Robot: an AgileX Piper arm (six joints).
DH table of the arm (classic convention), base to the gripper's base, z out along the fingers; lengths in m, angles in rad. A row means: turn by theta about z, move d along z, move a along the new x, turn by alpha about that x. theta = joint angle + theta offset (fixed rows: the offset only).
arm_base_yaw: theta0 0; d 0.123; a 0; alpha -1.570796
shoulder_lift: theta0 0.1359; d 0; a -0.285; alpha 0
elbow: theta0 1.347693; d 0; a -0.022; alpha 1.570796
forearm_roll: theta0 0; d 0.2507; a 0; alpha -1.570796
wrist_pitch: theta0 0; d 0; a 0; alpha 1.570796
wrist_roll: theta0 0; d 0.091; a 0; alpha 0
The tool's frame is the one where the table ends.
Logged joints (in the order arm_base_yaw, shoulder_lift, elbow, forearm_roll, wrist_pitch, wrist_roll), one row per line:
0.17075, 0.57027, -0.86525, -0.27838, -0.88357, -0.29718
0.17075, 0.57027, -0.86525, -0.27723, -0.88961, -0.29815
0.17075, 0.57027, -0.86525, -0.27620, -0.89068, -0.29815
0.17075, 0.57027, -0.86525, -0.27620, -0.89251, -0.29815
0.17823, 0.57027, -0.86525, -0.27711, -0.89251, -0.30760
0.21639, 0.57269, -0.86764, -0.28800, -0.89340, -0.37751
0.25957, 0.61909, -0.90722, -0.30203, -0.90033, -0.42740
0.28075, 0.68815, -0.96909, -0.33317, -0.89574, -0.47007
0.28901, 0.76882, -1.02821, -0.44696, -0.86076, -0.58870
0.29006, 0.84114, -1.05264, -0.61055, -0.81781, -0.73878
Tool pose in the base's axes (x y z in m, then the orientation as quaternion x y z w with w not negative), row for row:
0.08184, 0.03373, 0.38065, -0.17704, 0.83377, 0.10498, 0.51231
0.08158, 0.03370, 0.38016, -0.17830, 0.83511, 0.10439, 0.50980
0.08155, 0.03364, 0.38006, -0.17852, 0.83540, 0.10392, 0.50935
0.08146, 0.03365, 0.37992, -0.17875, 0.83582, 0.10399, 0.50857
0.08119, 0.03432, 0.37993, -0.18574, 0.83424, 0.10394, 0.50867
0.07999, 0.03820, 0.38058, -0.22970, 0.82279, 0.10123, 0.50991
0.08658, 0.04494, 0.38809, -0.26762, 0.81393, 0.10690, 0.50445
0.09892, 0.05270, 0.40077, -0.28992, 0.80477, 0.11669, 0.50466
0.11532, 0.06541, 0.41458, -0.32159, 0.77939, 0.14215, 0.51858
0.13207, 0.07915, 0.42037, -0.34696, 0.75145, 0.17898, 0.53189
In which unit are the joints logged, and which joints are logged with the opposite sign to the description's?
The joints are logged in radians. Opposite sign: forearm_roll, wrist_pitch.
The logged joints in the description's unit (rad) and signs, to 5 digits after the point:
0.17075, 0.57027, -0.86525, 0.27838, 0.88357, -0.29718
0.17075, 0.57027, -0.86525, 0.27723, 0.88961, -0.29815
0.17075, 0.57027, -0.86525, 0.27620, 0.89068, -0.29815
0.17075, 0.57027, -0.86525, 0.27620, 0.89251, -0.29815
0.17823, 0.57027, -0.86525, 0.27711, 0.89251, -0.30760
0.21639, 0.57269, -0.86764, 0.28800, 0.89340, -0.37751
0.25957, 0.61909, -0.90722, 0.30203, 0.90033, -0.42740
0.28075, 0.68815, -0.96909, 0.33317, 0.89574, -0.47007
0.28901, 0.76882, -1.02821, 0.44696, 0.86076, -0.58870
0.29006, 0.84114, -1.05264, 0.61055, 0.81781, -0.73878

